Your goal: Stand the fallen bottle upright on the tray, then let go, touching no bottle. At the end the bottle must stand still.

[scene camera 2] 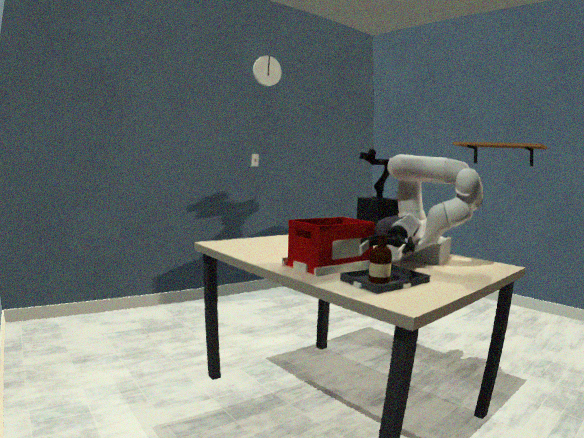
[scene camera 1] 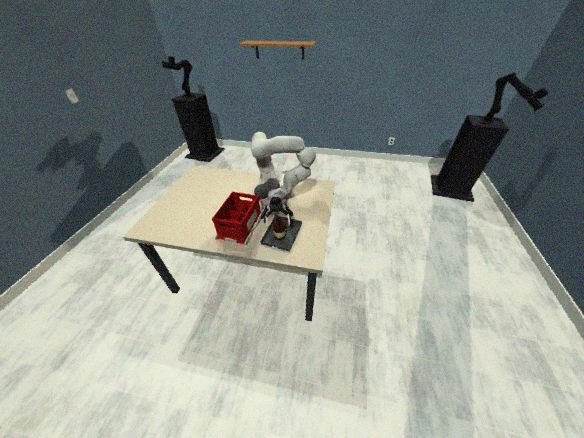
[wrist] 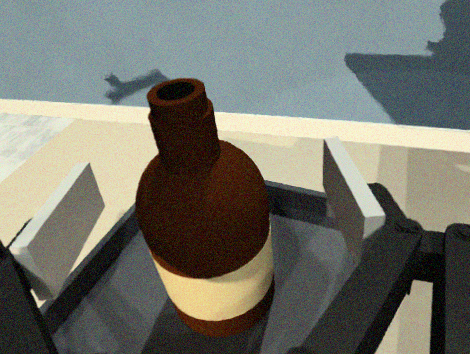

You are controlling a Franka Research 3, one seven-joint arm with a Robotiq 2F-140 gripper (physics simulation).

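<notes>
The brown bottle [scene camera 1: 279, 230] [scene camera 2: 380, 261] [wrist: 210, 235] with a cream label stands upright on its base on the dark tray [scene camera 1: 286, 245] [scene camera 2: 416, 278] [wrist: 305, 260]. Its open mouth points up. My gripper [scene camera 1: 277, 220] [scene camera 2: 381, 249] [wrist: 207, 173] is wide open. In the wrist view its two pale finger pads stand on either side of the bottle, with a visible gap on each side; nothing is gripped. The bottle's neck rises between and beyond the pads. The tray lies flat on the table.
A red crate [scene camera 1: 231, 231] [scene camera 2: 304, 250] stands on the pale table [scene camera 1: 172, 220] [scene camera 2: 465, 295], just beside the tray and close to the gripper. The tray is near the table's front edge. Two black pedestals with small arms [scene camera 1: 196, 125] [scene camera 1: 470, 155] stand on the floor behind.
</notes>
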